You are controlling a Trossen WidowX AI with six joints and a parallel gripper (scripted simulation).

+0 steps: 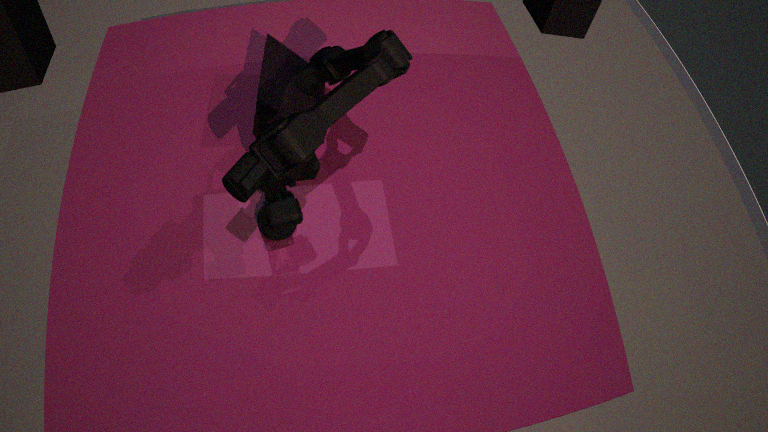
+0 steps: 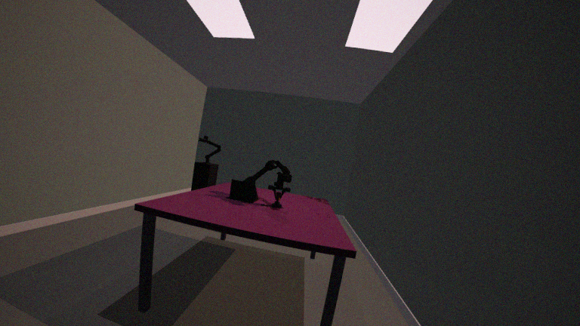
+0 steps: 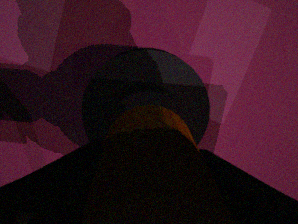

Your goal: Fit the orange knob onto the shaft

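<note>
The orange knob lies 20 mm above my gripper tip. Also, from my gripper tip: dark round pedestal: 40 mm below.
</note>
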